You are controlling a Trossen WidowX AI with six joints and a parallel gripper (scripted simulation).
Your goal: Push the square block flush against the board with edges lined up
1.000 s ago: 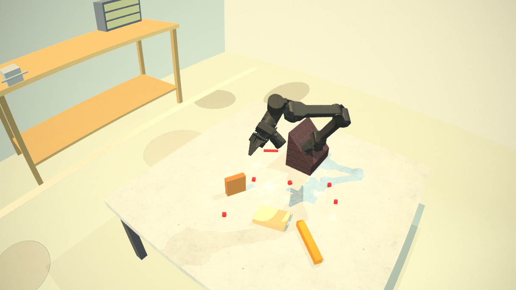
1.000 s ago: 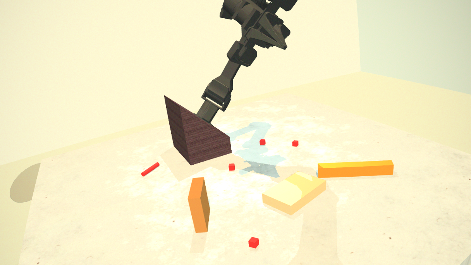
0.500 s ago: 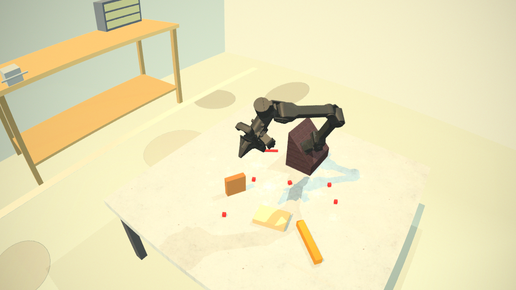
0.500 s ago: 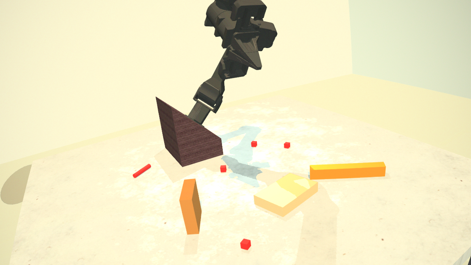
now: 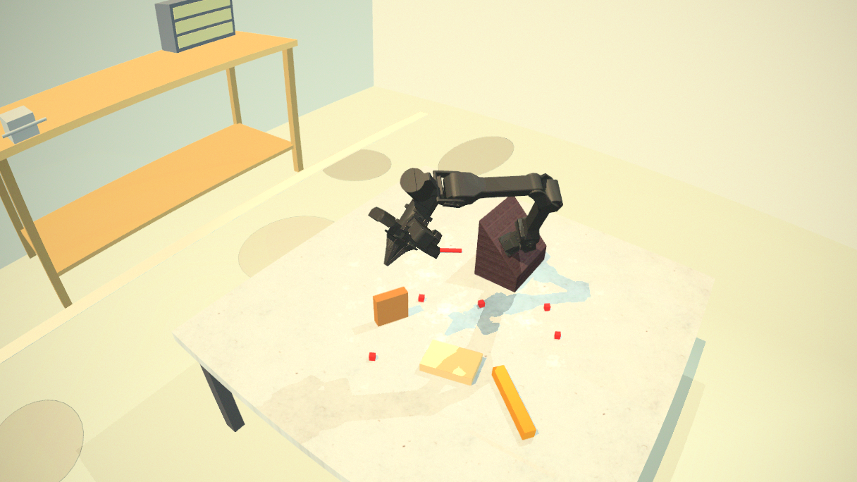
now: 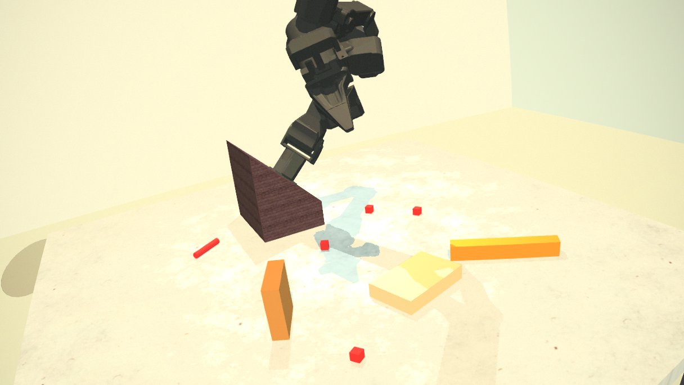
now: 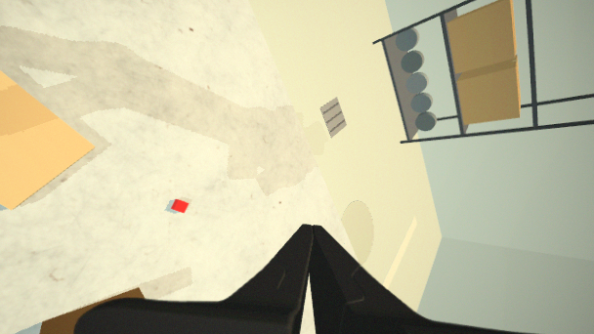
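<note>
Now: gripper tip 28 cm above the square block, 11 cm to the left of it and 11 cm past it. The rest, counted from my gripper tip: orange-yellow bar: 33 cm to the left, 31 cm below, 11 cm behind; then red stick: 47 cm behind, 32 cm below, 21 cm to the right; then flat pale yellow slab: 31 cm below, 13 cm to the left, 10 cm behind.
</note>
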